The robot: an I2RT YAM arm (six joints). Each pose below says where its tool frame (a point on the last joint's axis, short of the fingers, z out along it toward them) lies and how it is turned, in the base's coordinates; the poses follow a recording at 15 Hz.
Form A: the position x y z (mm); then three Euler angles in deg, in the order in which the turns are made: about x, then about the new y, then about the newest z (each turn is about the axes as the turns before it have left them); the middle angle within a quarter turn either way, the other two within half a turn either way.
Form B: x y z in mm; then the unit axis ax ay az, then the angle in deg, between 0 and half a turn. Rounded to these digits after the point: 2 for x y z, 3 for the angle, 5 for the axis.
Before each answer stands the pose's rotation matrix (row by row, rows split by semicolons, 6 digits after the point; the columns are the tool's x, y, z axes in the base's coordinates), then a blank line. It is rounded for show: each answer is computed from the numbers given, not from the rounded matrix.
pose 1, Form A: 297.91, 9.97, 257.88, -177.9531, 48.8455, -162.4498
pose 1, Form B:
-0.627460 0.198442 0.752938; 0.326990 0.944735 0.023505; -0.706662 0.260952 -0.657672

297.91, 9.97, 257.88, 0.15997, 0.98332, 0.08660, 132.082
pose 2, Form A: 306.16, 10.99, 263.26, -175.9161, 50.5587, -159.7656
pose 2, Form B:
-0.596081 0.219722 0.772276; 0.396588 0.916881 0.045243; -0.698144 0.333244 -0.633674

306.16, 10.99, 263.26, 0.19089, 0.97459, 0.11723, 131.029
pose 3, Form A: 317.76, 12.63, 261.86, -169.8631, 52.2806, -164.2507
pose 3, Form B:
-0.588827 0.166059 0.791016; 0.401185 0.909646 0.107676; -0.701665 0.380746 -0.602245

317.76, 12.63, 261.86, 0.17783, 0.97208, 0.15312, 129.845
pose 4, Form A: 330.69, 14.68, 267.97, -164.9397, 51.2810, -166.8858
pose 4, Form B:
-0.609188 0.141922 0.780223; 0.416542 0.894471 0.162527; -0.674820 0.424005 -0.604017

330.69, 14.68, 267.97, 0.17390, 0.96768, 0.18264, 131.252
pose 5, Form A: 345.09, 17.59, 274.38, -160.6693, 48.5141, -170.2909
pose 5, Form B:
-0.652947 0.111717 0.749119; 0.403560 0.888288 0.219280; -0.640936 0.445492 -0.625090

345.09, 17.59, 274.38, 0.15728, 0.96648, 0.20291, 134.017
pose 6, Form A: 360.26, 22.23, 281.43, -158.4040, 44.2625, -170.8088
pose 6, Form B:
-0.706955 0.114390 0.697947; 0.402105 0.876832 0.263586; -0.581830 0.466991 -0.665878

360.26, 22.23, 281.43, 0.15324, 0.96413, 0.21675, 138.417
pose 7, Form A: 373.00, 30.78, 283.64, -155.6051, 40.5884, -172.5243
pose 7, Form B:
-0.752948 0.098803 0.650620; 0.384927 0.868017 0.313651; -0.533760 0.486605 -0.691604

373.00, 30.78, 283.64, 0.14054, 0.96239, 0.23250, 142.024
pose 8, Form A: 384.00, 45.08, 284.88, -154.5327, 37.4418, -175.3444
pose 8, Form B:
-0.791352 0.064444 0.607955; 0.333835 0.878634 0.341404; -0.512169 0.473128 -0.716822

384.00, 45.08, 284.88, 0.11360, 0.96598, 0.23232, 144.565
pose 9, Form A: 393.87, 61.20, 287.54, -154.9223, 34.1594, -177.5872
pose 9, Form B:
-0.826745 0.034836 0.561497; 0.275908 0.894912 0.350724; -0.490273 0.444881 -0.749475

393.87, 61.20, 287.54, 0.08693, 0.97103, 0.22257, 147.209
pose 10, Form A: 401.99, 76.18, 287.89, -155.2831, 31.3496, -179.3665
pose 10, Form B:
-0.853957 0.009442 0.520259; 0.227569 0.905924 0.357091; -0.467943 0.423335 -0.775769

401.99, 76.18, 287.89, 0.06532, 0.97441, 0.21508, 149.531
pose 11, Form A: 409.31, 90.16, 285.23, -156.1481, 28.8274, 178.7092
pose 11, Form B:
-0.875854 -0.019735 0.482173; 0.174326 0.918754 0.354262; -0.449989 0.394337 -0.801254

409.31, 90.16, 285.23, 0.04205, 0.97814, 0.20363, 151.543
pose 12, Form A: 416.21, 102.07, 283.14, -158.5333, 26.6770, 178.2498
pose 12, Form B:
-0.893135 -0.027291 0.448960; 0.135802 0.935214 0.327005; -0.428798 0.353029 -0.831566

416.21, 102.07, 283.14, 0.02914, 0.98276, 0.18260, 153.475
